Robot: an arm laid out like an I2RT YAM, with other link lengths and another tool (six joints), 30 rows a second.
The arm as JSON. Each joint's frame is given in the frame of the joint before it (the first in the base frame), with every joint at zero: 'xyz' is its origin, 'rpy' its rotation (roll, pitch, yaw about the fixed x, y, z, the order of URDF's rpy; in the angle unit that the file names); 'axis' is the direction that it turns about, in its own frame. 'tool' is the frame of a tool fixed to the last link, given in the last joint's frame.
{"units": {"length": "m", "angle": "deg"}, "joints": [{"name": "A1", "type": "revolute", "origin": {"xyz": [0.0, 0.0, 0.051], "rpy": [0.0, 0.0, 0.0]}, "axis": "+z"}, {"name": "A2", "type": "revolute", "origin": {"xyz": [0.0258, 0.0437, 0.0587], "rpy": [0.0, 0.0, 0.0]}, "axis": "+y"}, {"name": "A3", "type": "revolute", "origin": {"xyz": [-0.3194, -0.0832, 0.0], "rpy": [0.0, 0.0, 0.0]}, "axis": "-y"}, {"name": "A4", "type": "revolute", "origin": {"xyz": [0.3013, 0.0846, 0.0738], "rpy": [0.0, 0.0, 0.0]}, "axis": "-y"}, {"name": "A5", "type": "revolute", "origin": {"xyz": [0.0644, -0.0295, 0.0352], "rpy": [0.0, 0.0, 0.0]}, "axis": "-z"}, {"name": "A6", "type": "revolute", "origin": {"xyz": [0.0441, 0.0, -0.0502], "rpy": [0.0, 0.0, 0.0]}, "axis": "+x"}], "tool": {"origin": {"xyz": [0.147, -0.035, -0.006], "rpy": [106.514, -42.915, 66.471]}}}
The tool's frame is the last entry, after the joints.
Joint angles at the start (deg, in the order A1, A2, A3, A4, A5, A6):
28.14, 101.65, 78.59, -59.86, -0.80, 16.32
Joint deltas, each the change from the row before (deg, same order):
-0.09, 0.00, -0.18, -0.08, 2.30, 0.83
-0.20, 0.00, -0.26, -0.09, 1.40, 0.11
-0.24, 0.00, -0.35, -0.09, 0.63, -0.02
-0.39, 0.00, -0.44, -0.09, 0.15, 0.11
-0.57, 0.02, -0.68, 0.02, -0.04, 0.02
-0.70, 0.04, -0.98, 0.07, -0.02, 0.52
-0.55, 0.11, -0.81, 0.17, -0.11, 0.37
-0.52, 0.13, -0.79, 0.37, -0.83, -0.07
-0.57, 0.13, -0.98, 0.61, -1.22, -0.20
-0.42, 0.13, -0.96, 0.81, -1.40, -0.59
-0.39, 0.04, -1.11, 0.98, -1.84, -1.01
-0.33, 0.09, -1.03, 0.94, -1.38, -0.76
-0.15, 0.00, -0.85, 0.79, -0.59, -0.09
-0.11, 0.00, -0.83, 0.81, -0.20, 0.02
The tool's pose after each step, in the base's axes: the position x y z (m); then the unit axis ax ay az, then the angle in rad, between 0 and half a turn. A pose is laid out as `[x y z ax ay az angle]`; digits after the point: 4 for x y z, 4 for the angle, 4 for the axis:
[0.3591 0.1675 0.1150 0.8857 0.4586 -0.0720 2.9790]
[0.3601 0.1612 0.1145 0.8877 0.4543 -0.0753 2.9555]
[0.3597 0.1568 0.1131 0.8886 0.4518 -0.0793 2.9449]
[0.3584 0.1526 0.1109 0.8901 0.4480 -0.0843 2.9431]
[0.3566 0.1475 0.1073 0.8916 0.4437 -0.0907 2.9447]
[0.3534 0.1410 0.1020 0.8951 0.4346 -0.0997 2.9477]
[0.3509 0.1363 0.0971 0.8975 0.4278 -0.1068 2.9517]
[0.3484 0.1344 0.0917 0.8980 0.4255 -0.1118 2.9668]
[0.3454 0.1333 0.0851 0.8981 0.4242 -0.1162 2.9885]
[0.3430 0.1342 0.0786 0.8964 0.4272 -0.1182 3.0121]
[0.3399 0.1365 0.0717 0.8930 0.4342 -0.1185 3.0422]
[0.3373 0.1379 0.0653 0.8905 0.4391 -0.1190 3.0648]
[0.3353 0.1382 0.0608 0.8904 0.4392 -0.1192 3.0751]
[0.3339 0.1375 0.0565 0.8908 0.4385 -0.1193 3.0789]

